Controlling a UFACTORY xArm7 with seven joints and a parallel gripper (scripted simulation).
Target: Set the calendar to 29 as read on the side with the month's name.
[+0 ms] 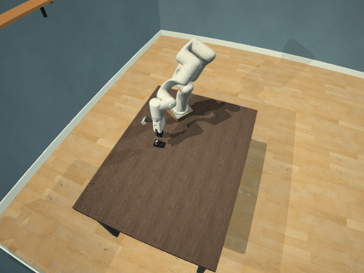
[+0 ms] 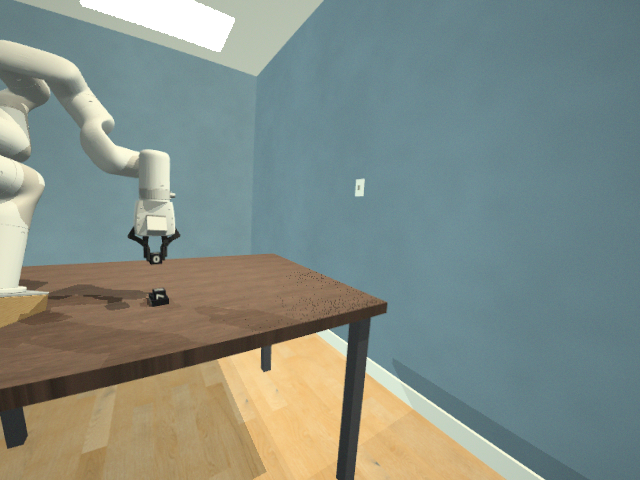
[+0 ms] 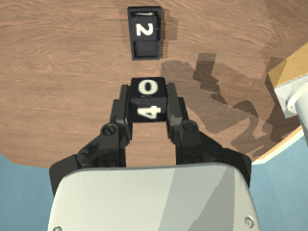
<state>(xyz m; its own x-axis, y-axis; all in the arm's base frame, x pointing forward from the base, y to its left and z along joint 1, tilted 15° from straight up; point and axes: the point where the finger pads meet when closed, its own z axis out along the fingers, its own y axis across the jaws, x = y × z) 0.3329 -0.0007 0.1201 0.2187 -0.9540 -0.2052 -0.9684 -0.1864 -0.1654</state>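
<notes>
The black tray lies 2 cm to the right of my hand and 13 cm below it.
</notes>
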